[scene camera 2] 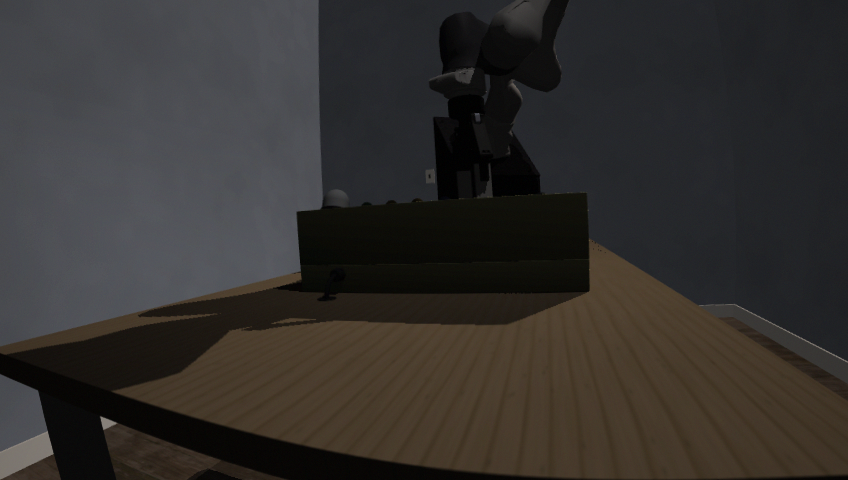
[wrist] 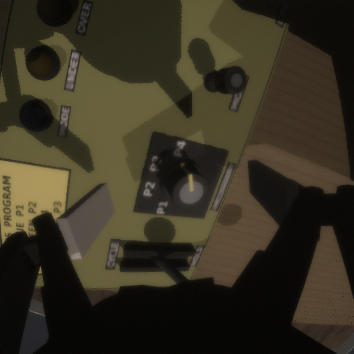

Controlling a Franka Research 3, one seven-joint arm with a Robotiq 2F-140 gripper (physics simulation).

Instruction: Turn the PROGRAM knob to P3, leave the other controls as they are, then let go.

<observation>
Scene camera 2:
green control box: 529, 243
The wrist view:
my gripper: 177, 187
</observation>
